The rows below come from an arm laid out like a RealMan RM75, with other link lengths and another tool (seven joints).
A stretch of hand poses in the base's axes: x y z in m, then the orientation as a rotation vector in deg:
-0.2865 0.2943 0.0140 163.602 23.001 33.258
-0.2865 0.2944 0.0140 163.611 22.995 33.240
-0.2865 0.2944 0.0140 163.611 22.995 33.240
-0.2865 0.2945 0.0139 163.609 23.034 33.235
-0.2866 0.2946 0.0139 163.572 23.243 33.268
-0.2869 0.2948 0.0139 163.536 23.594 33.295
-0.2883 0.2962 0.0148 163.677 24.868 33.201
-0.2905 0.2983 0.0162 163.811 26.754 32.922
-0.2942 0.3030 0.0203 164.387 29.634 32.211
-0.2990 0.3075 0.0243 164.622 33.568 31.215
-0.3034 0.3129 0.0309 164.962 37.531 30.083
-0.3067 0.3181 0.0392 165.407 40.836 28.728
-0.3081 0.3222 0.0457 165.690 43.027 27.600
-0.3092 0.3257 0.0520 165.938 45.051 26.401
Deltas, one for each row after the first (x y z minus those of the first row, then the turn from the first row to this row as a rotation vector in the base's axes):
0.0000 0.0001 0.0000 0.004 0.013 -0.005
0.0000 0.0001 0.0000 0.004 0.013 -0.005
0.0000 0.0002 -0.0001 0.000 0.019 0.021
-0.0001 0.0003 -0.0001 -0.028 0.007 0.163
-0.0004 0.0005 -0.0001 -0.057 0.010 0.401
-0.0018 0.0019 0.0008 0.048 0.215 1.267
-0.0040 0.0040 0.0022 0.111 0.587 2.529
-0.0077 0.0087 0.0063 0.522 1.430 4.452
-0.0125 0.0132 0.0103 0.633 2.461 7.033
-0.0169 0.0186 0.0169 0.903 3.610 9.624
-0.0202 0.0238 0.0252 1.251 4.863 11.749
-0.0216 0.0279 0.0317 1.456 5.833 13.134
-0.0227 0.0314 0.0380 1.625 6.824 14.399

